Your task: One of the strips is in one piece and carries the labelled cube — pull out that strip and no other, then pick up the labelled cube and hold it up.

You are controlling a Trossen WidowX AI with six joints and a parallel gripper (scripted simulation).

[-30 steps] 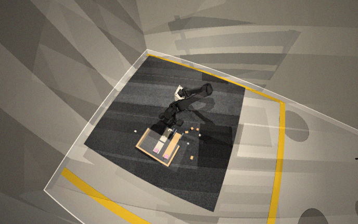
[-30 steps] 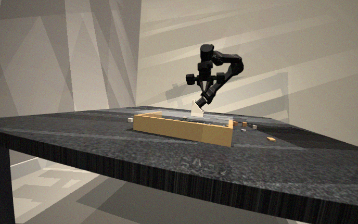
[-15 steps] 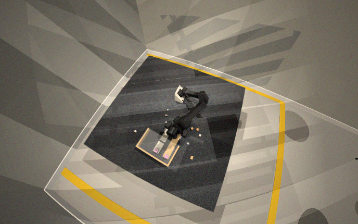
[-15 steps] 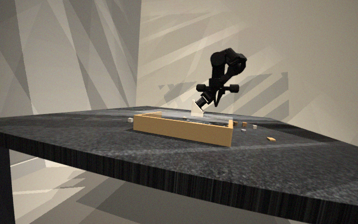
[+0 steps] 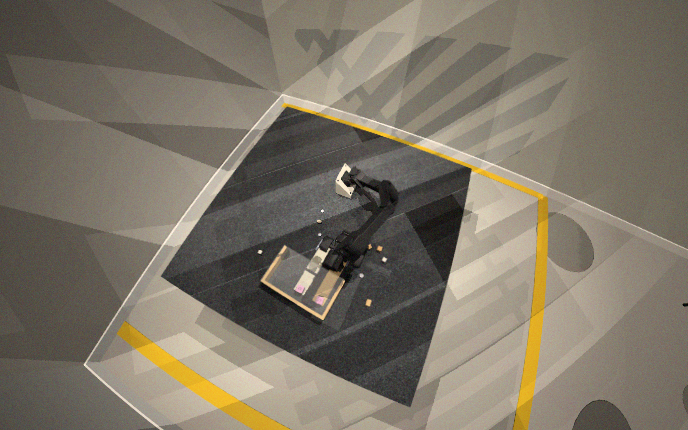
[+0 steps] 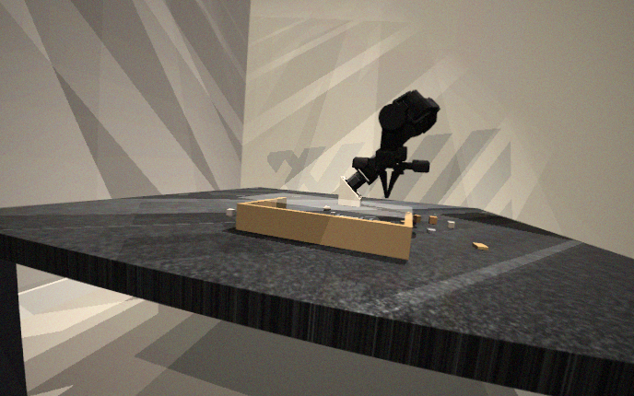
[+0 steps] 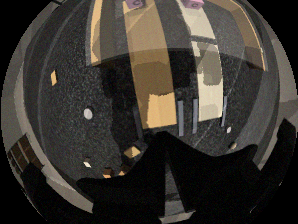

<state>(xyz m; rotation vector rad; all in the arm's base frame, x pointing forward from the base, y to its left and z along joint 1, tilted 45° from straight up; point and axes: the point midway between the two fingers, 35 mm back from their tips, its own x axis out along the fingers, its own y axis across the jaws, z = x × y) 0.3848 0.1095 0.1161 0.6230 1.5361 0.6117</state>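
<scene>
The tan strip is 100 mm ahead of my gripper tip, 70 mm below it and 10 mm to the right of it.
</scene>
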